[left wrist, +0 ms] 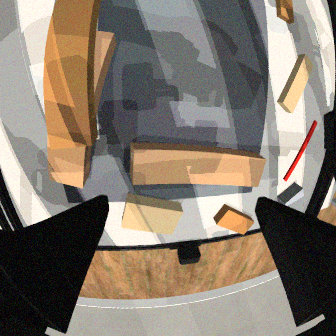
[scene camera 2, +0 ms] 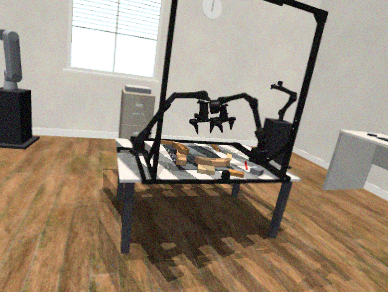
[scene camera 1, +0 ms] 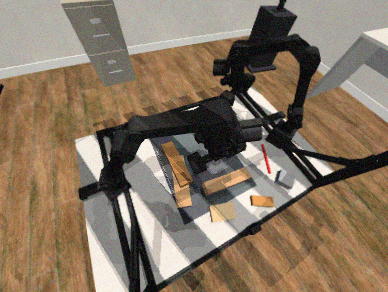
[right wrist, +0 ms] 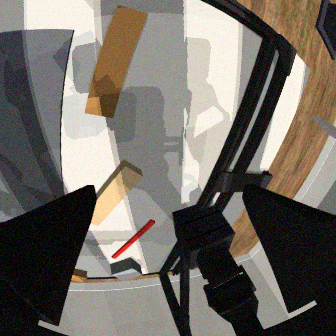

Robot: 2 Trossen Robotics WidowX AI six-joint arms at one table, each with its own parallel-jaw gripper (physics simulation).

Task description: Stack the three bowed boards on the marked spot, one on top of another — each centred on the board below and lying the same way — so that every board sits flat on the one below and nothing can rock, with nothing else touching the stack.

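Frame: origin at the left arm's base, x up, y left, z back, level; millimetres.
Seen in the pictures: left gripper, between the fingertips: (left wrist: 184,204) (scene camera 2: 204,133) (scene camera 1: 215,162); right gripper, between the fingertips: (scene camera 2: 226,131) (scene camera 1: 238,100) (right wrist: 171,192); left arm's base, origin of its link: (scene camera 2: 138,149) (scene camera 1: 114,184); right arm's base, origin of its link: (scene camera 2: 260,149) (scene camera 1: 286,128) (right wrist: 211,253).
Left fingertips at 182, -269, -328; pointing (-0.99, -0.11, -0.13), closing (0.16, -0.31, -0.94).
Offsets run from my left fingertips to a thing's middle, as dx, dy, dz. Level surfaces: height alone.
One bowed board {-149, +152, +68} (scene camera 1: 176,162) (left wrist: 70,75) lies on top of a second bowed board {-183, +80, +104} (scene camera 1: 183,197) (left wrist: 69,167), slightly turned against it, at the left of the dark mat {dx -203} (scene camera 1: 186,216) (left wrist: 150,80). The lower board's near end sticks out. The marked spot's thin outline is mostly hidden there. A third bowed board {-174, -72, -51} (scene camera 1: 227,181) (scene camera 2: 212,161) (left wrist: 197,167) lies apart across the mat's near edge. My left gripper (scene camera 2: 203,130) (left wrist: 184,204) is open and empty, high above the mat. My right gripper (scene camera 2: 226,129) (right wrist: 171,192) is open and empty, raised over the right side.
A pale block {-191, -145, +63} (scene camera 1: 222,212) (left wrist: 152,215) and an orange block {-197, -250, -106} (scene camera 1: 262,201) (left wrist: 233,219) lie by the near edge. To the right lie a red stick {-206, -146, -325} (scene camera 1: 266,159) (right wrist: 133,239), a grey block {-191, -276, -282} (scene camera 1: 284,180), a pale bar {-199, +22, -316} (left wrist: 294,85) (right wrist: 117,195) and a brown block {-201, +229, -363} (right wrist: 120,55).
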